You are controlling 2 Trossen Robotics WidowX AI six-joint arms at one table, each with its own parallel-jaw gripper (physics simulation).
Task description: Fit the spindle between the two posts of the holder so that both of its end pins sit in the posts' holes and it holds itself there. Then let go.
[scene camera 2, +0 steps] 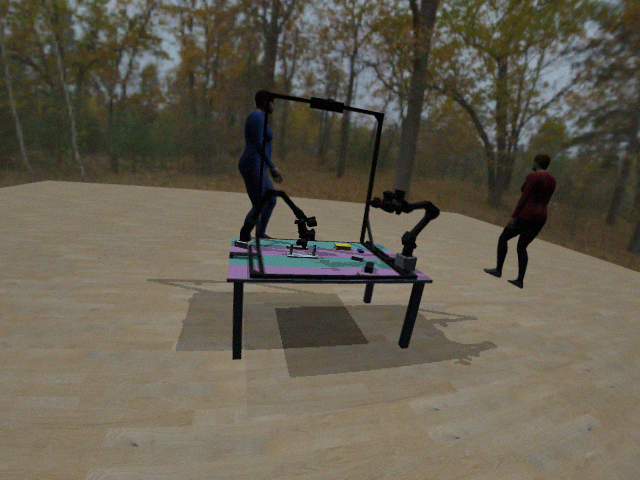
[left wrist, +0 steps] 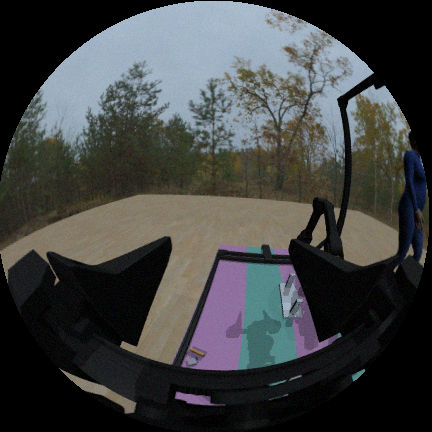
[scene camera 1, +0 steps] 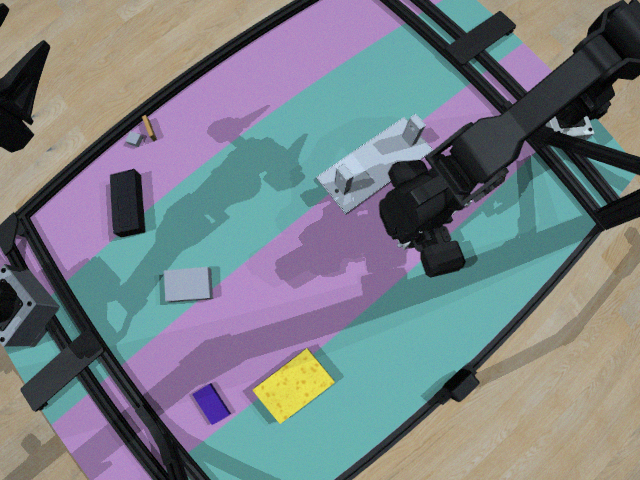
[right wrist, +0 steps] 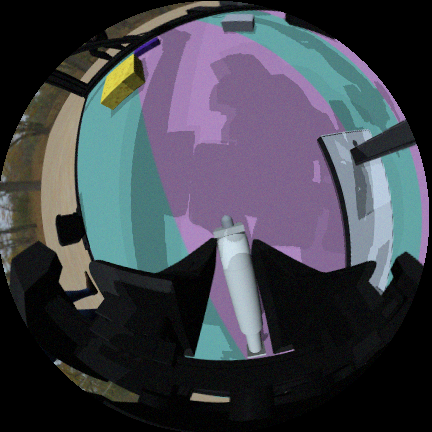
Labels:
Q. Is my left gripper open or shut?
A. Open.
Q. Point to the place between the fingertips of my left gripper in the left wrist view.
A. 232,244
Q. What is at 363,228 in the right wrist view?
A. A base plate.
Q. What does my left gripper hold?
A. Nothing.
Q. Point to a base plate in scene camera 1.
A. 370,163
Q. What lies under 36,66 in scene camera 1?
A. My left gripper.

